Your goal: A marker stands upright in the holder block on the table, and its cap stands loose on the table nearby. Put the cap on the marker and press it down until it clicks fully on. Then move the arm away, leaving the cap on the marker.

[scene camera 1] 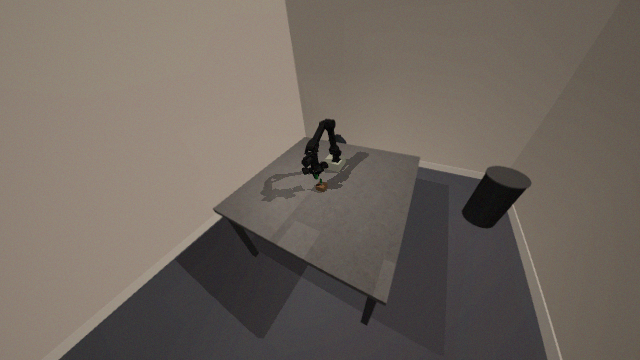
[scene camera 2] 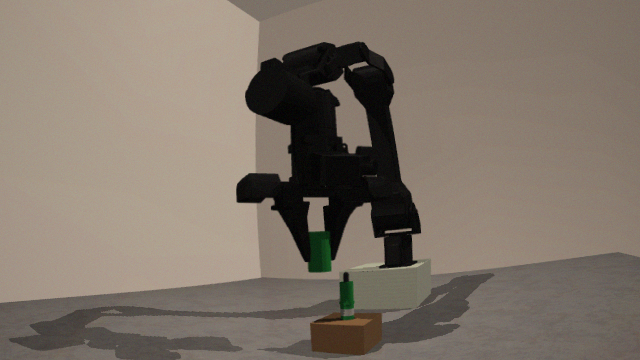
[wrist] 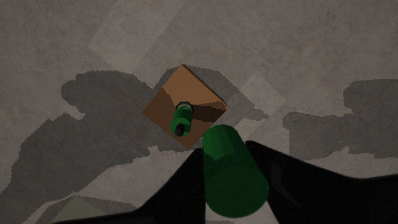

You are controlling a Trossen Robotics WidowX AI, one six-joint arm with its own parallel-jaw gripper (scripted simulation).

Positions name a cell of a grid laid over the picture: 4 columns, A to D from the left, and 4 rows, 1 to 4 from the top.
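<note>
A green cap (scene camera 2: C3), which is also visible at the wrist as the cap (wrist: C4), is carried by the gripper (scene camera 2: B3). The wrist view shows the gripper (wrist: C3) too.
</note>
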